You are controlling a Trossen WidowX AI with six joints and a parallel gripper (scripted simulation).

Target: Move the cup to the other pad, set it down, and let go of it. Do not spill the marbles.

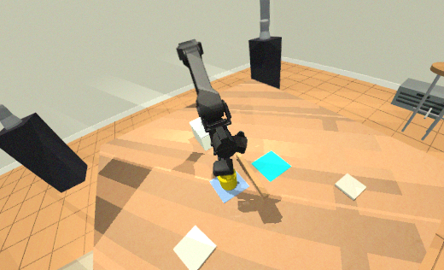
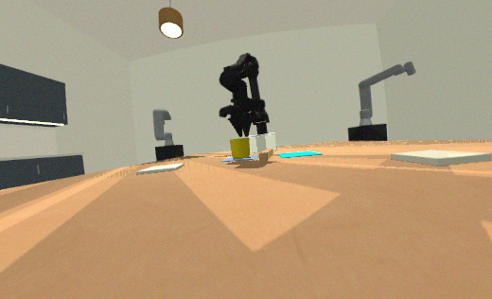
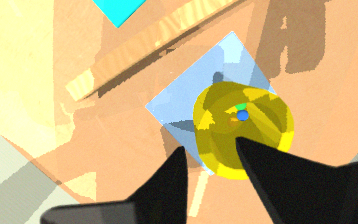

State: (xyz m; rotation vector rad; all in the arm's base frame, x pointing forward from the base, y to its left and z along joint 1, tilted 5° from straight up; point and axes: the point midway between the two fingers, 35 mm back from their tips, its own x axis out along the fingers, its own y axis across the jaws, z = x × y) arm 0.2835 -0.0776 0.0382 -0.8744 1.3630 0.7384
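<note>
My gripper tip is now 4 cm above the yellow cup, 2 cm to the left of it and 2 cm short of it. From my gripper tip the other things lie so: thin wooden bar 8 cm to the left, 8 cm below, 4 cm ahead; then blue marble 6 cm below, 4 cm ahead, 3 cm to the right; then cyan pad 18 cm to the left, 9 cm below, 5 cm ahead.
</note>
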